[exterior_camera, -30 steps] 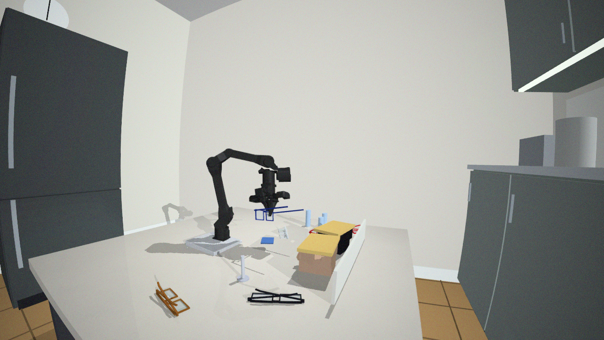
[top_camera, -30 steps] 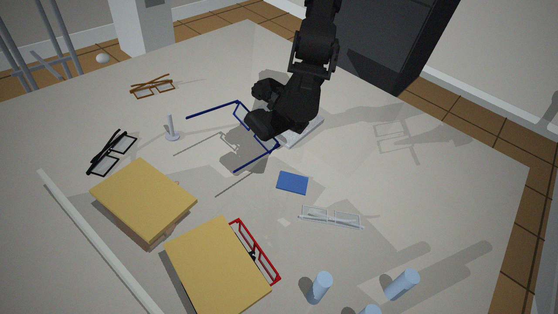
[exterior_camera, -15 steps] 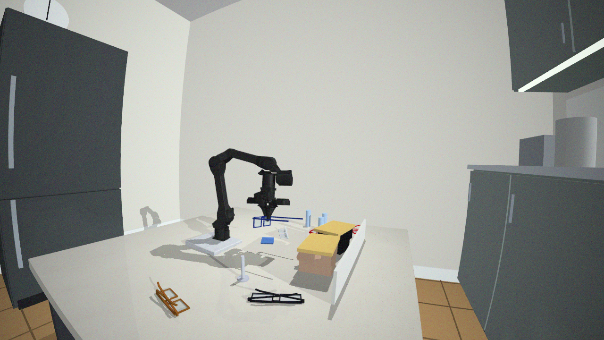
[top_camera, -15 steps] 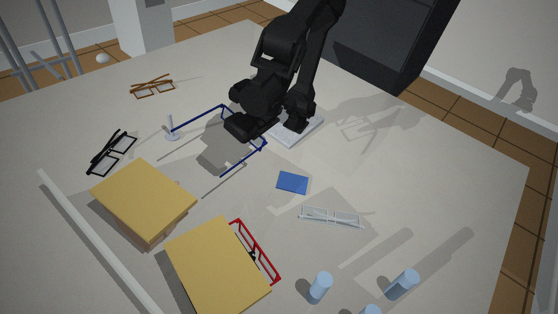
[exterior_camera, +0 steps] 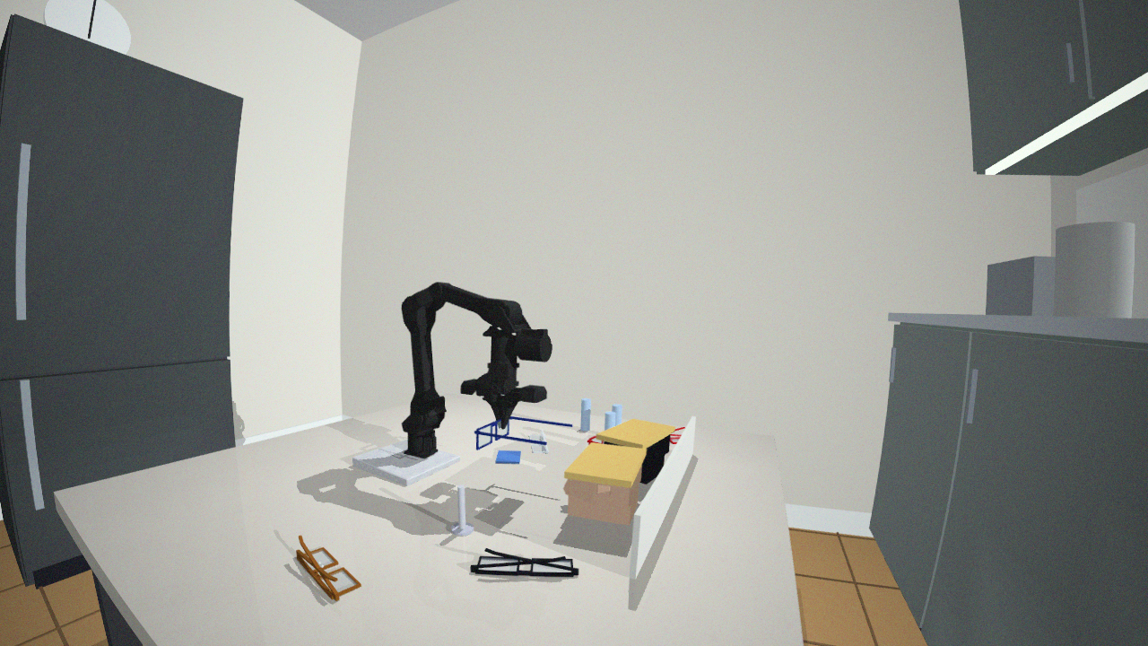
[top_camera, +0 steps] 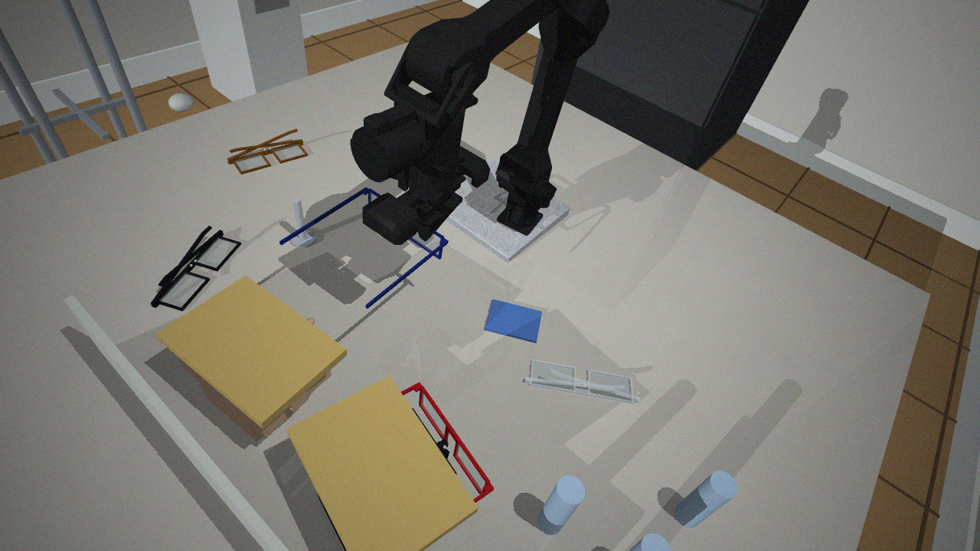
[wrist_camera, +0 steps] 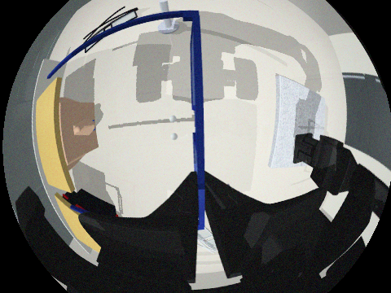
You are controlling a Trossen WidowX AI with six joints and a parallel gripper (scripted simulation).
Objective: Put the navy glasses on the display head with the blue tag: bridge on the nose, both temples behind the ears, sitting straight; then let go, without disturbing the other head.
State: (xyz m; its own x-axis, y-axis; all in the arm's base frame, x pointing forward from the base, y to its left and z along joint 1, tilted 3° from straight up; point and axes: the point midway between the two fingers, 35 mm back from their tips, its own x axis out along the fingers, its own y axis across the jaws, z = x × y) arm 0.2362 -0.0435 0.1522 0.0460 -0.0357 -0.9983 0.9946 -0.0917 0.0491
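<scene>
Now: gripper tip 22 cm short of the skin-coloured display head, 7 cm above it and 6 cm to the left of it. The rest, counted from my gripper tip: grey post stand (22 cm to the right, 10 cm below, 2 cm ahead); then white panel (37 cm ahead, 7 cm below, 2 cm to the left); then blue card (14 cm to the left, 12 cm below, 4 cm behind).
</scene>
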